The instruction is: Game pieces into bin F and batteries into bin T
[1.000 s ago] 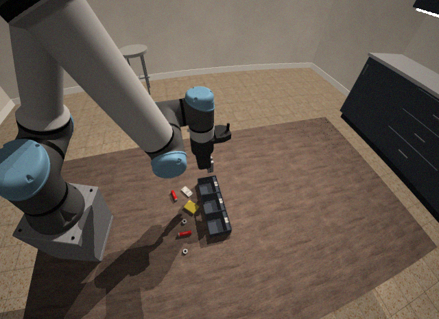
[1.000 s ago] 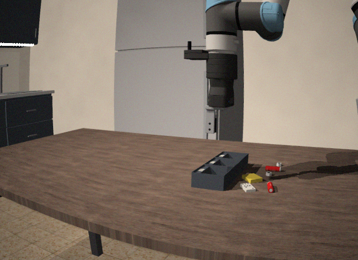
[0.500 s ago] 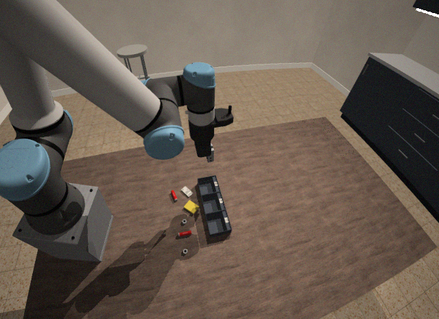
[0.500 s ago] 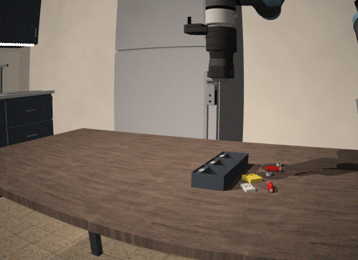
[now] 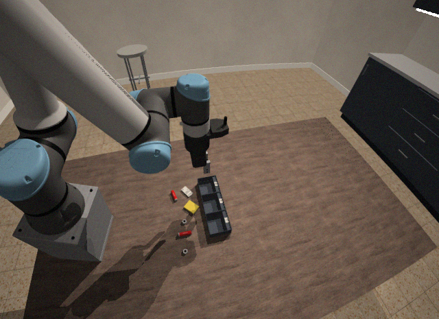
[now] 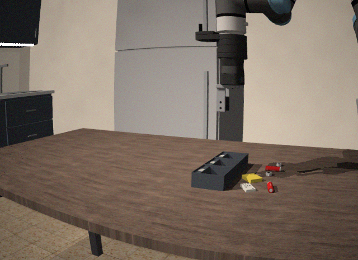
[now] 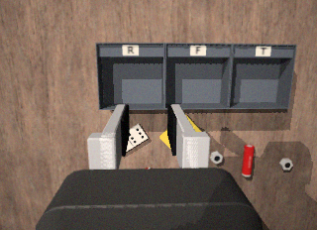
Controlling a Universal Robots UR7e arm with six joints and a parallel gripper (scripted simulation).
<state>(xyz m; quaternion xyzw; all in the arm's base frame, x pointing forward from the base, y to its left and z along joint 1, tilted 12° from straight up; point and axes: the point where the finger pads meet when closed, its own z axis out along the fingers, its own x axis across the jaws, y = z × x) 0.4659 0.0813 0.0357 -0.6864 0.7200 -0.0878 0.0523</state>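
Now: hand 190 mm above the battery, 150 mm to the left of it and 130 mm past it. The rest, counted from my hand: white domino 200 mm below, 80 mm behind, 30 mm to the left; dark three-compartment bin 180 mm below, 60 mm to the right, 10 mm ahead; yellow block 200 mm below, 80 mm behind, 50 mm to the right.
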